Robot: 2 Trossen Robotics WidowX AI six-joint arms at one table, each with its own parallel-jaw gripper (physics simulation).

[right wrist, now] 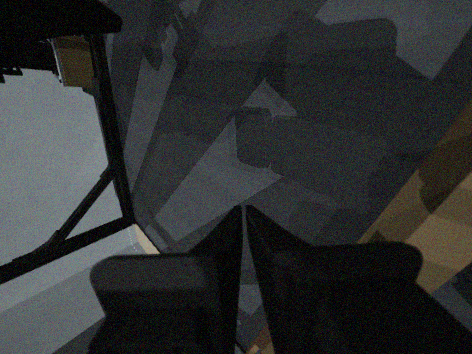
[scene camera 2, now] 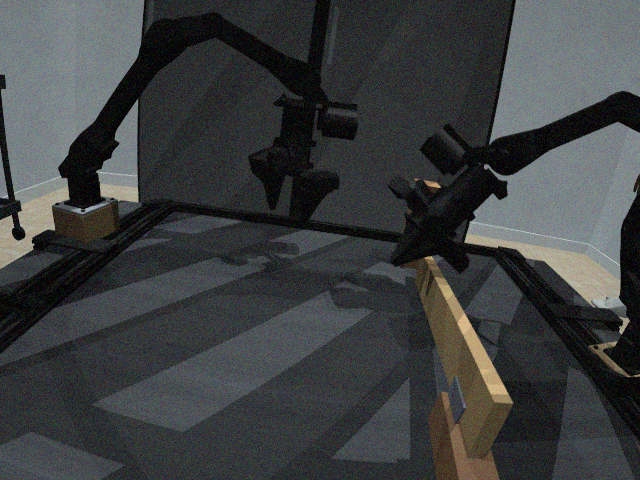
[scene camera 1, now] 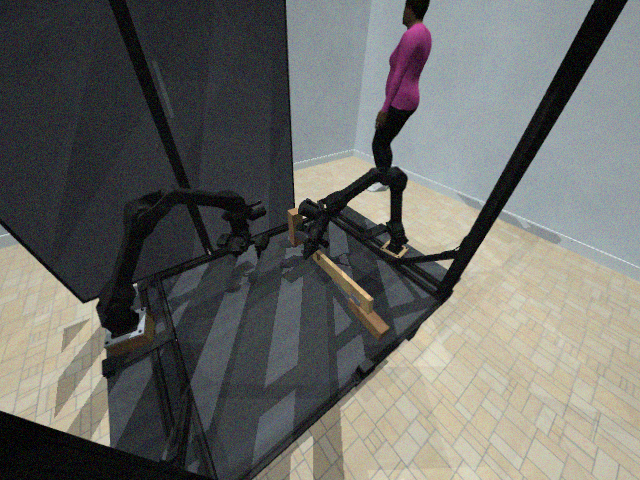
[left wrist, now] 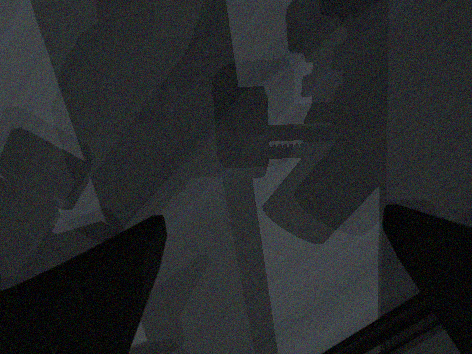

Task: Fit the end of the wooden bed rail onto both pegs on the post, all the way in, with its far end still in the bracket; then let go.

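Frame: origin at the left arm's base, x ahead, y left, z up, level; centimetres.
Where they show: left gripper, fingertip midpoint: (scene camera 2: 287, 216) (scene camera 1: 247, 258) (left wrist: 272, 220); right gripper, fingertip midpoint: (right wrist: 243, 211) (scene camera 2: 391, 263) (scene camera 1: 304, 259); left arm's base, link origin: (right wrist: 52, 57) (scene camera 2: 85, 202) (scene camera 1: 125, 325); right arm's base, link origin: (scene camera 2: 626, 360) (scene camera 1: 394, 248).
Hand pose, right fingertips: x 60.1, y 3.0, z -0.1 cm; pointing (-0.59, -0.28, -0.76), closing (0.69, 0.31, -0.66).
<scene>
Things, the pixels of their top centre, and the offset from my right fingertips. "spot": a spot on its surface instead.
- brown block, top centre: (scene camera 2: 484, 437) (scene camera 1: 369, 308) dy -29.6, dx +10.6, dz -1.2 cm
- grey bracket plate, surface spot: (scene camera 2: 456, 400) spot: dy -24.5, dx +8.7, dz -2.2 cm
- upright post, surface spot: (scene camera 2: 428, 184) spot: dy +19.3, dx +4.9, dz +9.6 cm
The wooden rail (scene camera 1: 343, 279) (scene camera 2: 454, 330) (right wrist: 442, 220) stands on its narrow edge. Its near end in scene camera 2 is over the brown block (scene camera 1: 374, 324) (scene camera 2: 448, 439), beside a grey bracket plate (scene camera 2: 456, 400). The upright post (scene camera 1: 294, 227) (scene camera 2: 428, 184) is at the back, mostly behind my right gripper in scene camera 2. The pegs and the rail-to-post joint are hidden. My right gripper (scene camera 1: 307, 256) (scene camera 2: 395, 261) (right wrist: 243, 211) is shut and empty beside the rail's post-side end. My left gripper (scene camera 1: 246, 249) (scene camera 2: 287, 212) (left wrist: 272, 220) is open and empty, above the table left of the post.
The dark table is striped with shadows and has black rails (scene camera 2: 547, 310) along its sides. A dark panel (scene camera 1: 227, 103) (scene camera 2: 232, 129) stands behind it. A black frame post (scene camera 1: 522, 149) rises at the right. A person in a pink top (scene camera 1: 410, 67) stands beyond the right arm.
</scene>
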